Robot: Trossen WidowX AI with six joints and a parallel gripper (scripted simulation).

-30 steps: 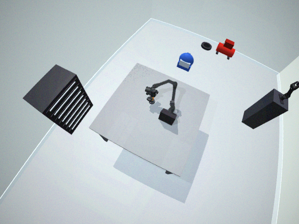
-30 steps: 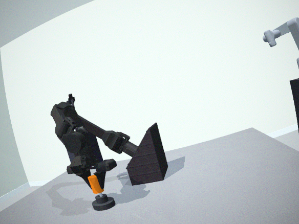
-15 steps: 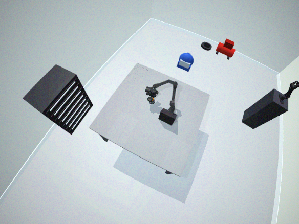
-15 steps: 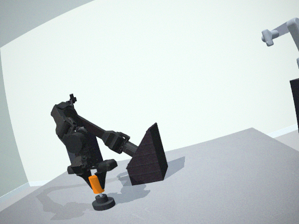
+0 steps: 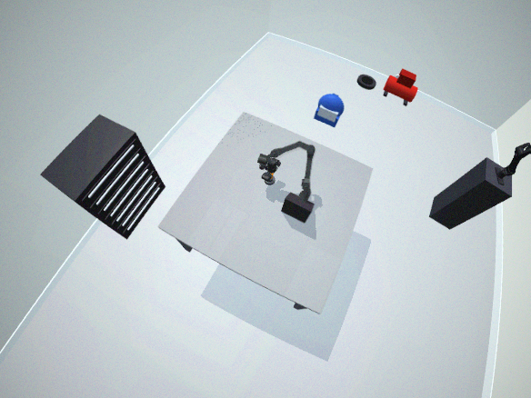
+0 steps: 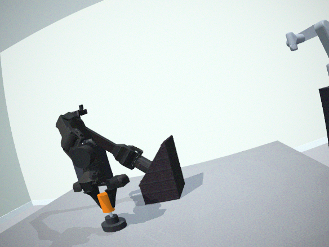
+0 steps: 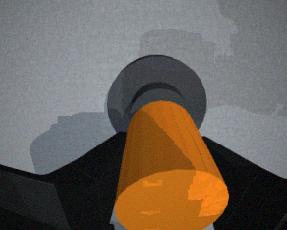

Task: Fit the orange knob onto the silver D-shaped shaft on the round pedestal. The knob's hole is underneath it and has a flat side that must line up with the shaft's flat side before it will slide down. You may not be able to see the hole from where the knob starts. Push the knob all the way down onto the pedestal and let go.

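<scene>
Now: the orange knob 3 cm above my gripper tip. The rest, counted from my gripper tip: dark round pedestal (4 cm below).
</scene>
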